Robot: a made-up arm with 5 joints.
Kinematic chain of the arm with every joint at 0, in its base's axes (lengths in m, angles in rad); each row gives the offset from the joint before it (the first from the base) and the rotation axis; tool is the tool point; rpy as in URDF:
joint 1: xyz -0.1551 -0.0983 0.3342 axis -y
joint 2: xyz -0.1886 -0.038 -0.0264 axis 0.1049 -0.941 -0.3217
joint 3: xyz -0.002 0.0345 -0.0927 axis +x
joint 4: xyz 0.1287 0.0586 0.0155 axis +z
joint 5: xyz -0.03 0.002 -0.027 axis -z
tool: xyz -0.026 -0.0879 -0.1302 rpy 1.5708 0 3.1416
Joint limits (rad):
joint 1: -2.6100..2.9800
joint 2: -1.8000..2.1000
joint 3: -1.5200..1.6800
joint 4: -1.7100..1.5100
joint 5: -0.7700..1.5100
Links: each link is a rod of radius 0.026 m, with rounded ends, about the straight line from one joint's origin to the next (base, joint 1, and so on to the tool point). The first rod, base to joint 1, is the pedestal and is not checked.
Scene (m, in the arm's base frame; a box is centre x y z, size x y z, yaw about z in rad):
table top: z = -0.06
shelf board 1: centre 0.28 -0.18 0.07 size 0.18 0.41 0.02 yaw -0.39
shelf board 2: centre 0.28 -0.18 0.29 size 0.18 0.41 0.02 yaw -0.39
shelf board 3: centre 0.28 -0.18 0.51 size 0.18 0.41 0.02 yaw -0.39
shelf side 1: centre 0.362 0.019 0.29 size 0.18 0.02 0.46 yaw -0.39
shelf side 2: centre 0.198 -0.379 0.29 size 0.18 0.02 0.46 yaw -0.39
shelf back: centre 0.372 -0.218 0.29 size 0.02 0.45 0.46 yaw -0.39
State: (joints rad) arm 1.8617 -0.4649 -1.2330 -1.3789 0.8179
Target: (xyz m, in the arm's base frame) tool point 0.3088 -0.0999 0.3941
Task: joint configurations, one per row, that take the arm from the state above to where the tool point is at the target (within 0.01 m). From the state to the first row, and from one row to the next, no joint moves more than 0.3 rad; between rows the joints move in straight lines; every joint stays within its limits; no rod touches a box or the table.
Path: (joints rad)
1: 1.6521 -0.1711 -1.1227 -1.2915 0.7249
2: 1.4424 0.1227 -1.0125 -1.2040 0.6320
3: 1.2328 0.4165 -0.9022 -1.1166 0.5390
4: 1.4453 0.3628 -0.7758 -1.2385 0.6528
5: 1.6577 0.3092 -0.6494 -1.3604 0.7666
6: 1.8702 0.2555 -0.5230 -1.4824 0.8804
7: 2.0136 0.0084 -0.5851 -1.5183 0.9220
8: 2.1570 -0.2387 -0.6471 -1.5542 0.9636
9: 2.3003 -0.4858 -0.7092 -1.5901 1.0053
10: 2.4437 -0.7329 -0.7712 -1.6260 1.0469

